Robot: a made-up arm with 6 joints.
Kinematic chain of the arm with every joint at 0, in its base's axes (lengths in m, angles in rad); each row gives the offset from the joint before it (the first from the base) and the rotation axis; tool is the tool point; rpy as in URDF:
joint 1: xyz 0 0 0.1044 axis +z
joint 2: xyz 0 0 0 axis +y
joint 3: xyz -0.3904 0 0.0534 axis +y
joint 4: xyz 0.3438 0 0.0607 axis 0.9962 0 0.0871
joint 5: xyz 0 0 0 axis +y
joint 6: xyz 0.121 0 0.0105 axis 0.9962 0 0.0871
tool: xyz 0 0 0 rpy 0 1.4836 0
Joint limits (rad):
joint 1: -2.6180..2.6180
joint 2: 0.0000..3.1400
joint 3: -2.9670..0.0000
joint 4: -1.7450..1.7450
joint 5: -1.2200..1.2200
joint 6: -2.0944..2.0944
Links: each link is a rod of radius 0.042 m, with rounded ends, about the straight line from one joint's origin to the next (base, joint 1, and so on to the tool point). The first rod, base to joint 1, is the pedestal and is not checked.
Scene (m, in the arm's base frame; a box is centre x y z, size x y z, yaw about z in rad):
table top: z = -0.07
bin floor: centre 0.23 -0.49 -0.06 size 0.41 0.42 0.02 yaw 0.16
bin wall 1: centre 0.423 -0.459 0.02 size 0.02 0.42 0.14 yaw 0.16
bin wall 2: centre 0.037 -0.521 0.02 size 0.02 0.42 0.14 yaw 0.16
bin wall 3: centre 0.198 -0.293 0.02 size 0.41 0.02 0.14 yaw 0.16
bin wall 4: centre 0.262 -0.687 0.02 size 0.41 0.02 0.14 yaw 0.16
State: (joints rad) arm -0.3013 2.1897 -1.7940 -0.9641 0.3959 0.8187
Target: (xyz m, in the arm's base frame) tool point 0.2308 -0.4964 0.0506
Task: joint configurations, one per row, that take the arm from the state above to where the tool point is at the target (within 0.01 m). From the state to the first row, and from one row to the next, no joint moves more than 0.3 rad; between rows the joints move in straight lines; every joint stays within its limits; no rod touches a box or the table.
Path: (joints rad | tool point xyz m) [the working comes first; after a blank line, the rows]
Joints at the target: -1.0263 2.1721 -1.2235 -0.9392 0.6545 0.8187
Straight joint move there: touches bin wall 1.

1: -0.5412 2.1029 -1.6114 -0.9564 0.4940 0.8187 | 0.5423 -0.3809 0.2324
2: -0.7812 2.0161 -1.4288 -0.9487 0.5920 0.8187 | 0.3912 -0.4656 0.2108
3: -1.0211 1.9294 -1.2462 -0.9410 0.6901 0.8187 | 0.2308 -0.4964 0.1910
4: -1.0263 2.1721 -1.2235 -0.9392 0.6545 0.8187 | 0.2308 -0.4964 0.0506

